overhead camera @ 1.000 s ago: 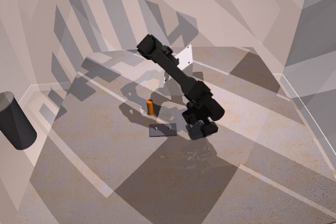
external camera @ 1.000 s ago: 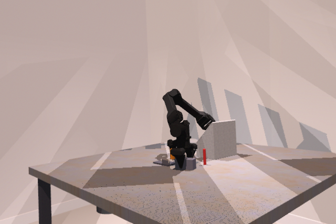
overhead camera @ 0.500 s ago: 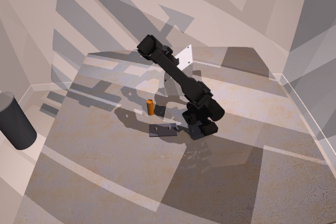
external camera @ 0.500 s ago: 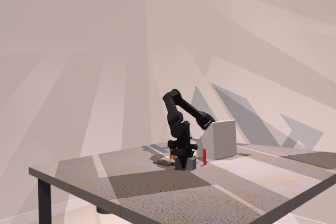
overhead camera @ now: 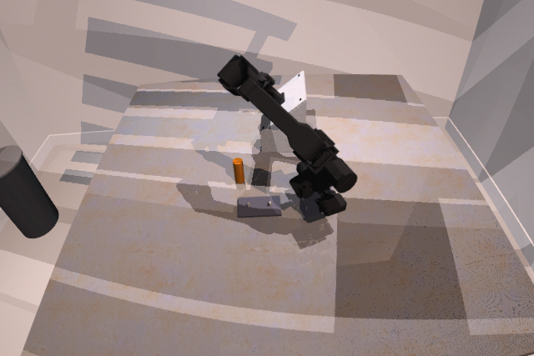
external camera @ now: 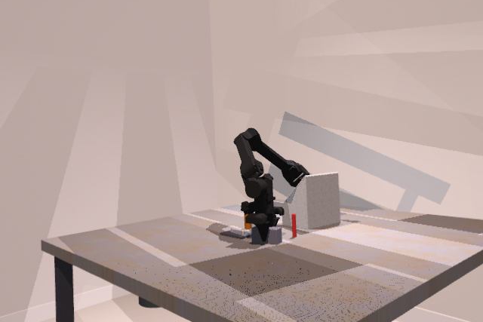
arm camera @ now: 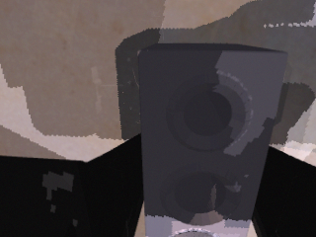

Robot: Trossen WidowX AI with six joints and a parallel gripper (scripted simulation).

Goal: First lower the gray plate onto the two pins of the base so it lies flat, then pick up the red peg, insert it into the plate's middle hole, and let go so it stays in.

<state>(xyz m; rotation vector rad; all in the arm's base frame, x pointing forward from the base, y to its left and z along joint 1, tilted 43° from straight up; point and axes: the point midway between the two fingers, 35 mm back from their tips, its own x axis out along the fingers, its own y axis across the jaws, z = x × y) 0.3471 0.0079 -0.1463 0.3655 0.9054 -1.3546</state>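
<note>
Right now the flat base is 16 cm to the right of my gripper tip and 1 cm behind it. Also, from my gripper tip: orange peg (23 cm to the right, 12 cm behind, 3 cm above); gray plate (3 cm above); red peg (12 cm behind, 3 cm above, 2 cm to the left).
</note>
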